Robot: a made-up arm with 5 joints. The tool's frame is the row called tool. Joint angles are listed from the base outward. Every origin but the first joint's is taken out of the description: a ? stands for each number. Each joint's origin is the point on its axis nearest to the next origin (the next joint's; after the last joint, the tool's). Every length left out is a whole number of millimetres.
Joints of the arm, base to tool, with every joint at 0 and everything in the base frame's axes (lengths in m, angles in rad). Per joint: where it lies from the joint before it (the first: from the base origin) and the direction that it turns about. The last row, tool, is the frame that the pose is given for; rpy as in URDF.
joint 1: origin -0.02 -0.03 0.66 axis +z
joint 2: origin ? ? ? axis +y
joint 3: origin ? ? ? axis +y
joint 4: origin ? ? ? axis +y
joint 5: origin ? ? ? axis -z
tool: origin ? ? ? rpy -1.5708 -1.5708 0
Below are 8 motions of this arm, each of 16 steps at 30 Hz.
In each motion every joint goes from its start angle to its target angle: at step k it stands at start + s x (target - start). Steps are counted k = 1, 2, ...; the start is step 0. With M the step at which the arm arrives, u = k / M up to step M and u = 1 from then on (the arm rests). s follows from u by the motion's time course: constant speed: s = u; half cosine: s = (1 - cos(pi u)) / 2; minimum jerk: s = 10 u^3 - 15 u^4 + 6 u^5.
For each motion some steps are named. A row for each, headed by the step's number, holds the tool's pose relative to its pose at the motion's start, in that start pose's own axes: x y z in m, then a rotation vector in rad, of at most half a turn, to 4 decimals.
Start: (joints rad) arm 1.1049 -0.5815 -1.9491 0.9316 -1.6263
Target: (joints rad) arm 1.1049 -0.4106 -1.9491 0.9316 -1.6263
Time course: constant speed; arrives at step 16
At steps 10, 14, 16:
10: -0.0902 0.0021 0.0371 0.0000 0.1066 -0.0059
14: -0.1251 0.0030 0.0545 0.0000 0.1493 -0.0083
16: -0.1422 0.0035 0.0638 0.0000 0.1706 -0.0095

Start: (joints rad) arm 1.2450 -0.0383 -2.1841 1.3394 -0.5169
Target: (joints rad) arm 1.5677 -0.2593 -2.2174 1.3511 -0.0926
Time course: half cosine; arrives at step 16
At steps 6, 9, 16:
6: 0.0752 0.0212 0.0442 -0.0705 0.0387 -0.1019
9: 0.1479 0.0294 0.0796 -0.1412 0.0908 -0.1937
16: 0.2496 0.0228 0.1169 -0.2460 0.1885 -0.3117

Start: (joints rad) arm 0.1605 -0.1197 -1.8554 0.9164 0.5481
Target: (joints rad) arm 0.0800 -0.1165 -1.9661 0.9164 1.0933
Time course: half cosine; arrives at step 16
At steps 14, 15, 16:
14: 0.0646 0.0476 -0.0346 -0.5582 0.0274 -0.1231
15: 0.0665 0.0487 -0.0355 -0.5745 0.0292 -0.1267
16: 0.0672 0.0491 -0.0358 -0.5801 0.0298 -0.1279

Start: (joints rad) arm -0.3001 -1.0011 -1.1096 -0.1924 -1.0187
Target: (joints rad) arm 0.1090 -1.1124 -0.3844 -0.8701 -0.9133
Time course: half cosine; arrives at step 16
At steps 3, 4, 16:
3: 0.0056 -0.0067 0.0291 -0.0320 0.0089 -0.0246
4: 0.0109 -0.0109 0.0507 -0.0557 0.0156 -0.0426
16: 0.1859 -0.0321 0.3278 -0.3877 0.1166 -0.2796

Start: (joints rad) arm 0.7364 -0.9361 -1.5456 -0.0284 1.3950
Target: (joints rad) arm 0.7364 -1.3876 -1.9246 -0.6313 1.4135
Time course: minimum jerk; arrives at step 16
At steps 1, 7, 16:
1: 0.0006 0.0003 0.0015 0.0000 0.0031 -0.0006
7: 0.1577 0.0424 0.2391 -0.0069 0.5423 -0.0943
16: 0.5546 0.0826 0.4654 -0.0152 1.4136 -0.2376

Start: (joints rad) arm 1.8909 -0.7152 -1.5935 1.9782 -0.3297
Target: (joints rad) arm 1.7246 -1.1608 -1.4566 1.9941 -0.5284
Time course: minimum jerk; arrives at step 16
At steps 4, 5, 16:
4: 0.0162 -0.0190 0.0013 0.0044 -0.0156 -0.0266
5: 0.0276 -0.0333 0.0028 0.0077 -0.0278 -0.0460
16: 0.1218 -0.1888 0.0498 0.0489 -0.1910 -0.2336

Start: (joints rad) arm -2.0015 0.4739 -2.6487 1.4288 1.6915
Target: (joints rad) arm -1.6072 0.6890 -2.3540 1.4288 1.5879
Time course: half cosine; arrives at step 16
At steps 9, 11, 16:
9: -0.2070 -0.1768 -0.0971 0.2574 -0.3142 0.1047
11: -0.2586 -0.2327 -0.1458 0.3429 -0.4059 0.1289
16: -0.3142 -0.2994 -0.2172 0.4525 -0.5167 0.1534

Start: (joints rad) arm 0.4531 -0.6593 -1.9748 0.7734 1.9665
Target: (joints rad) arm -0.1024 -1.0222 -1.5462 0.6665 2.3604
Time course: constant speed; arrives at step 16
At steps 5, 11, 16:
5: 0.0194 0.0270 -0.0043 -0.0721 0.0848 -0.1433
11: 0.0449 0.0546 -0.0151 -0.1534 0.2088 -0.3002
16: 0.0664 0.0746 -0.0283 -0.2149 0.3290 -0.4167

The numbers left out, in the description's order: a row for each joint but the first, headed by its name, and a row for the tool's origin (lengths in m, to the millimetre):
joint 2: -0.02 0.04 0
joint 3: 0.06 0 0.26
joint 4: 0.11 0 -0.58
joint 5: 0.07 0 -0.13
tool: 0.03 -0.01 0

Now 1 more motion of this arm.
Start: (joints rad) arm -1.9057 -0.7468 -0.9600 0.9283 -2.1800
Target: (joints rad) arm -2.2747 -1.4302 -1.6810 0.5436 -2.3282
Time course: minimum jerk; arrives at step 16
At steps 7, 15, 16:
7: 0.3804 -0.0719 -0.0240 -0.0081 -0.4735 0.5129
15: 0.9035 0.2516 0.1602 0.1472 -1.1037 1.4396
16: 0.9046 0.2536 0.1612 0.1481 -1.1057 1.4430

